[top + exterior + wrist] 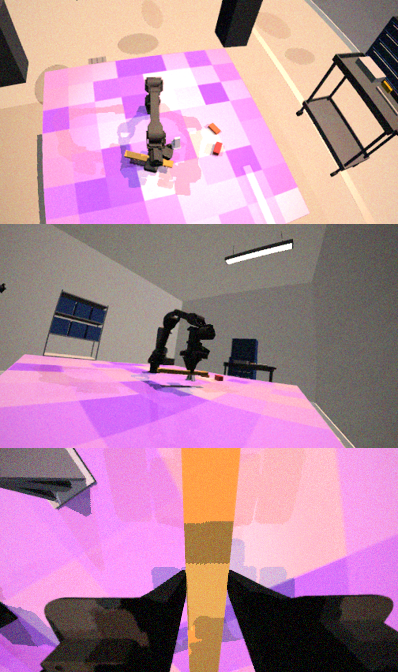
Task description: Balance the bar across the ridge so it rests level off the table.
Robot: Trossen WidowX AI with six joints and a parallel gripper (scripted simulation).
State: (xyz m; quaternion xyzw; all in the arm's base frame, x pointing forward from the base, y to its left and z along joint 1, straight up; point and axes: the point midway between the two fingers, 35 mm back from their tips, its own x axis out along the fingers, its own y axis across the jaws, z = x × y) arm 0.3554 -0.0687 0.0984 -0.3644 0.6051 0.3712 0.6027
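The long bar is 1 cm behind my gripper tip and 3 cm to the right of it. Round my gripper tip: red block (1 cm behind, 35 cm to the left, 5 cm below); orange block (14 cm behind, 38 cm to the left, 6 cm below).
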